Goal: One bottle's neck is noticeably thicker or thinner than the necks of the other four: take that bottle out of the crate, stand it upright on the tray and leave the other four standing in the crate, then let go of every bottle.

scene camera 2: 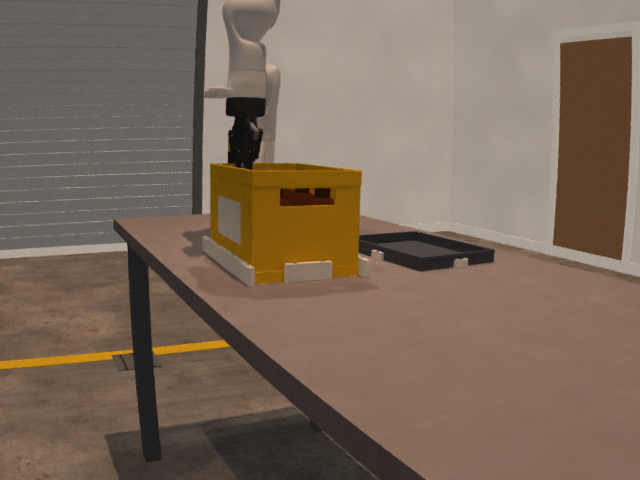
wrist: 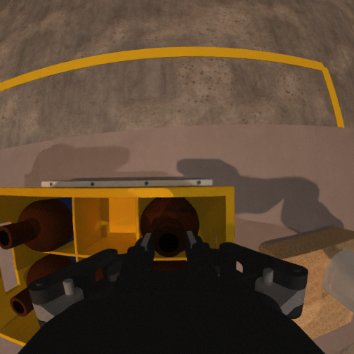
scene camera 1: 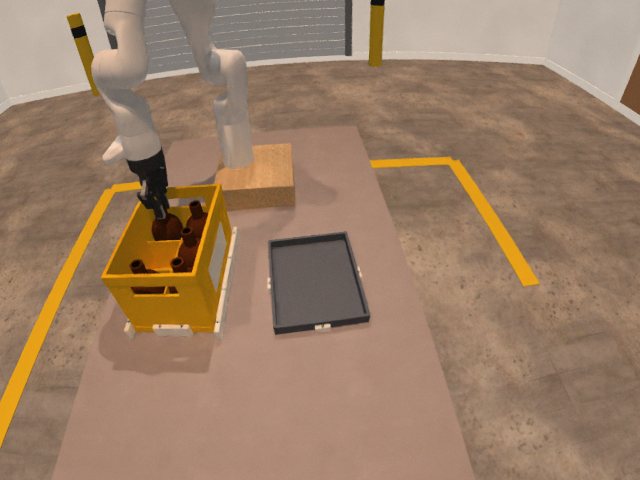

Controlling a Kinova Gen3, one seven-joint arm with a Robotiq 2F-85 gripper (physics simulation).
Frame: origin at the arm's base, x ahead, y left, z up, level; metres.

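Seen in the pictures: gripper, fingertip midpoint: (scene camera 1: 163,213); arm's base at its link origin: (scene camera 1: 238,160).
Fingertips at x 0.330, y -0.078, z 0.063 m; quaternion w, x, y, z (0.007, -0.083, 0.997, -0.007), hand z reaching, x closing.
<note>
Offsets run from my fingertips to a thing's top centre. "spot": to the spot under its first point.
The yellow crate {dx +0.079, dy +0.051, dz +0.034 m} (scene camera 1: 170,310) (scene camera 2: 305,237) (wrist: 125,192) holds five brown bottles. My gripper (scene camera 1: 161,211) (scene camera 2: 244,165) (wrist: 169,241) reaches into the crate's back-left compartment in scene view 1, shut on the neck of the back-left bottle {dx +0.001, dy -0.006, dz +0.022 m} (scene camera 1: 166,228) (wrist: 170,216). That bottle is upright inside the crate; its base is hidden. The back-right bottle {dx -0.009, dy +0.080, dz +0.022 m} (scene camera 1: 196,223), the middle-right bottle {dx +0.078, dy +0.095, dz +0.022 m} (scene camera 1: 187,251), the front-right bottle {dx +0.163, dy +0.107, dz +0.022 m} (scene camera 1: 177,265) and the front-left bottle {spot: dx +0.186, dy +0.032, dz +0.020 m} (scene camera 1: 137,268) (wrist: 46,226) stand in other compartments. The dark tray {spot: dx +0.047, dy +0.350, dz -0.136 m} (scene camera 1: 317,279) (scene camera 2: 413,248) holds no bottle.
The crate's high walls surround the gripper's fingertips. White strips (scene camera 1: 225,284) (scene camera 2: 227,260) (wrist: 120,183) line the crate's base. A wooden block (scene camera 1: 263,193) (wrist: 320,295) under the arm's base stands behind the crate. The tray lies to the crate's right in scene view 1.
</note>
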